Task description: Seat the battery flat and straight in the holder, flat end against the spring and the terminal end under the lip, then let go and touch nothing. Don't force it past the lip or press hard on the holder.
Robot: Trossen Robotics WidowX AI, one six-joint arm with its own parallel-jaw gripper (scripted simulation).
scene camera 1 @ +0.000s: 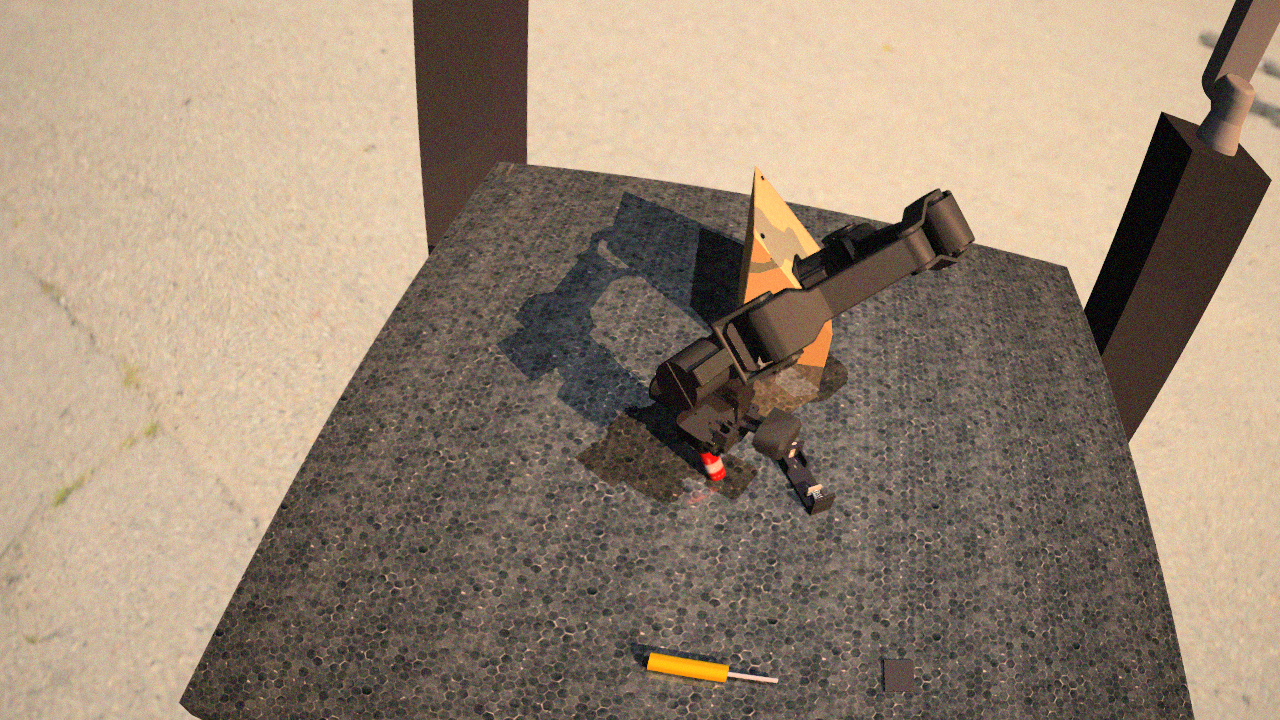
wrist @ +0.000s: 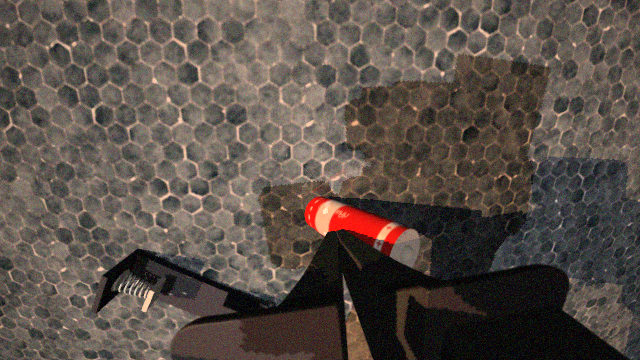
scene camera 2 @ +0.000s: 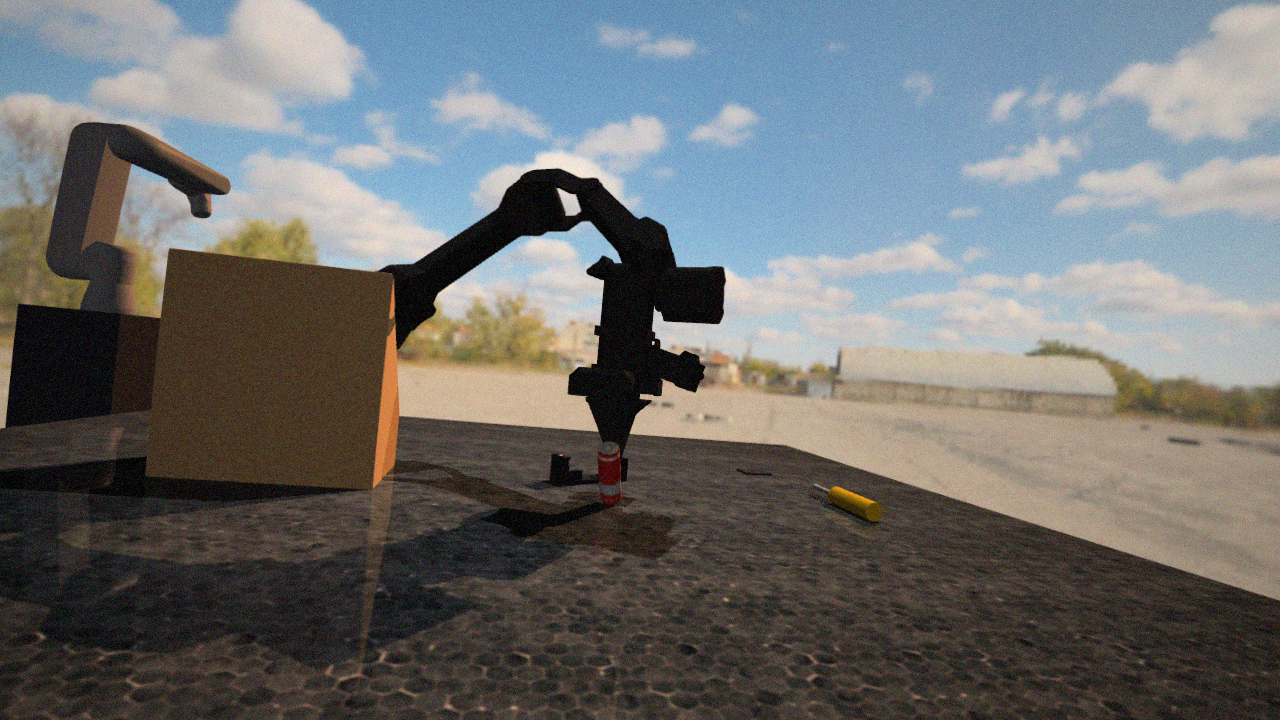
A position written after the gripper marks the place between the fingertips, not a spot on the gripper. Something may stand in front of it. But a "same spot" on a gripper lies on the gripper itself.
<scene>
gripper: scene camera 1 716, 454; wrist; scene camera 2
same spot on gripper: [wrist: 396, 305] = [scene camera 2: 635, 411]
</scene>
